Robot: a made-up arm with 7 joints. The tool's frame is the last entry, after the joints.
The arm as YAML. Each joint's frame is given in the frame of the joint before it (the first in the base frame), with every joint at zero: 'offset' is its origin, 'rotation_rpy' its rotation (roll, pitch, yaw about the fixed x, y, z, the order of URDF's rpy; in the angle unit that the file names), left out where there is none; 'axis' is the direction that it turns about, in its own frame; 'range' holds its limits. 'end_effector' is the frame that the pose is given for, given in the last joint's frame.
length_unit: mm
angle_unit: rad
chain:
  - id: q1
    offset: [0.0, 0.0, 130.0]
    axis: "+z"
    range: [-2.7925, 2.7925]
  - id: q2
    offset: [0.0, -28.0, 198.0]
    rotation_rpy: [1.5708, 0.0, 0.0]
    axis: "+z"
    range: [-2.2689, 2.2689]
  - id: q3
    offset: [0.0, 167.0, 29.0]
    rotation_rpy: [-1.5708, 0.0, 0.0]
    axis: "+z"
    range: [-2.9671, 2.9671]
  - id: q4
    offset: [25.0, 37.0, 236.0]
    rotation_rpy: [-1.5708, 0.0, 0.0]
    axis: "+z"
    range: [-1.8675, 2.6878]
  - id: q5
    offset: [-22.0, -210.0, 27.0]
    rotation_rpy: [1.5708, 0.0, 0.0]
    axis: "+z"
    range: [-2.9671, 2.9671]
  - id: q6
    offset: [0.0, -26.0, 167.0]
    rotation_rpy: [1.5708, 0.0, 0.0]
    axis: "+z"
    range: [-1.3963, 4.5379]
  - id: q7
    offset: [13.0, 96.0, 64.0]
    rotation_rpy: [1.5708, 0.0, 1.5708]
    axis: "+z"
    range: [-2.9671, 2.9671]
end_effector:
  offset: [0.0, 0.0, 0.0]
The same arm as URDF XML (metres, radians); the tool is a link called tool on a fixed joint. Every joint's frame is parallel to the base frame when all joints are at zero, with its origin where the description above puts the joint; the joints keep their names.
<robot name="arm">
  <link name="base_link"/>
  <link name="link1"/>
  <link name="link2"/>
  <link name="link3"/>
  <link name="link4"/>
  <link name="link5"/>
  <link name="link6"/>
  <link name="link7"/>
  <link name="tool"/>
  <joint name="q1" type="revolute">
    <parent link="base_link"/>
    <child link="link1"/>
    <origin xyz="0 0 0.13"/>
    <axis xyz="0 0 1"/>
    <limit lower="-2.7925" upper="2.7925"/>
  </joint>
  <joint name="q2" type="revolute">
    <parent link="link1"/>
    <child link="link2"/>
    <origin xyz="0 -0.028 0.198"/>
    <axis xyz="0 -1 0"/>
    <limit lower="-2.2689" upper="2.2689"/>
  </joint>
  <joint name="q3" type="revolute">
    <parent link="link2"/>
    <child link="link3"/>
    <origin xyz="0 -0.029 0.167"/>
    <axis xyz="0 0 1"/>
    <limit lower="-2.9671" upper="2.9671"/>
  </joint>
  <joint name="q4" type="revolute">
    <parent link="link3"/>
    <child link="link4"/>
    <origin xyz="0.025 0.037 0.236"/>
    <axis xyz="0 1 0"/>
    <limit lower="-1.8675" upper="2.6878"/>
  </joint>
  <joint name="q5" type="revolute">
    <parent link="link4"/>
    <child link="link5"/>
    <origin xyz="-0.022 0.027 0.21"/>
    <axis xyz="0 0 1"/>
    <limit lower="-2.9671" upper="2.9671"/>
  </joint>
  <joint name="q6" type="revolute">
    <parent link="link5"/>
    <child link="link6"/>
    <origin xyz="0 -0.026 0.167"/>
    <axis xyz="0 -1 0"/>
    <limit lower="-1.3963" upper="4.5379"/>
  </joint>
  <joint name="q7" type="revolute">
    <parent link="link6"/>
    <child link="link7"/>
    <origin xyz="0.013 -0.064 0.096"/>
    <axis xyz="1 0 0"/>
    <limit lower="-2.9671" upper="2.9671"/>
  </joint>
  <joint name="tool_fixed" type="fixed">
    <parent link="link7"/>
    <child link="tool"/>
    <origin xyz="0 0 0" rpy="-3.1416 -1.5708 0"/>
  </joint>
</robot>

